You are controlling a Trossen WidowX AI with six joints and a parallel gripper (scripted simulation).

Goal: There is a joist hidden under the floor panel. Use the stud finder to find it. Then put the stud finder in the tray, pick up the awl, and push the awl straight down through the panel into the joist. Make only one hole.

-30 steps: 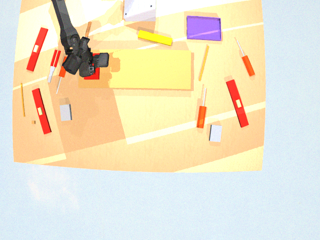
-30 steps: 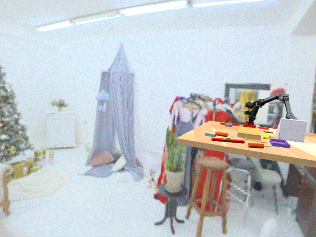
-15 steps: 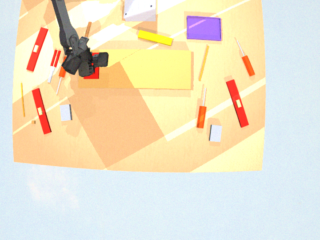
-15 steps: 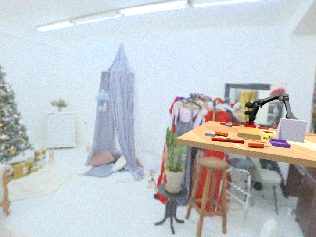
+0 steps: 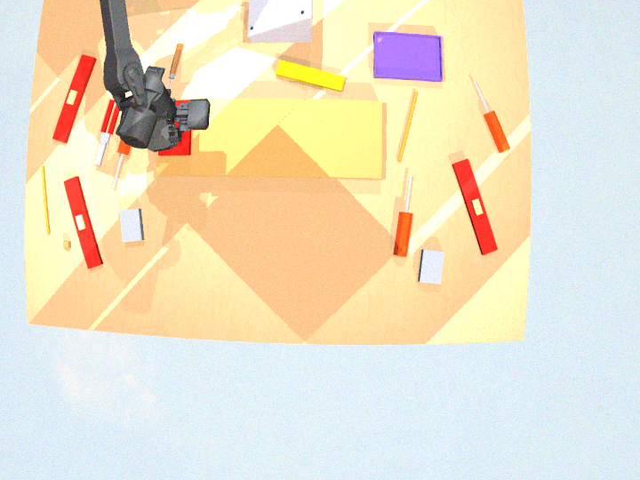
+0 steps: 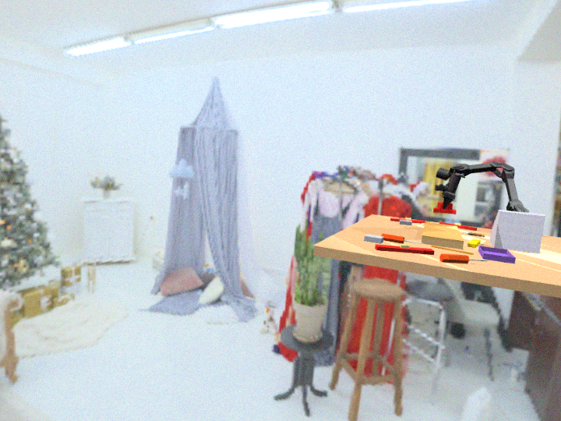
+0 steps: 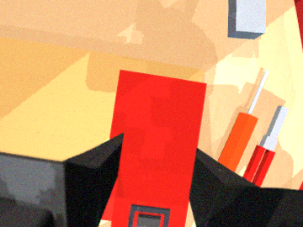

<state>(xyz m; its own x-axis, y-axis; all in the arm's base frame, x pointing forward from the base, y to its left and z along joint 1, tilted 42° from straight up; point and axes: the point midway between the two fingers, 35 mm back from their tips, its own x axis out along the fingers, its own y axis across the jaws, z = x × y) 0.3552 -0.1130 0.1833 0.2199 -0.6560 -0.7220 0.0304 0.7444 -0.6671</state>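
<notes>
The red stud finder is 20 mm behind my gripper tip and 20 mm above it. From my gripper tip the other things lie so: yellow block (290 mm to the left, 140 mm behind, 130 mm below); then awl (170 mm behind, 130 mm below, 40 mm to the right); then red two-handled tool (220 mm to the right, 130 mm below, 20 mm behind).
</notes>
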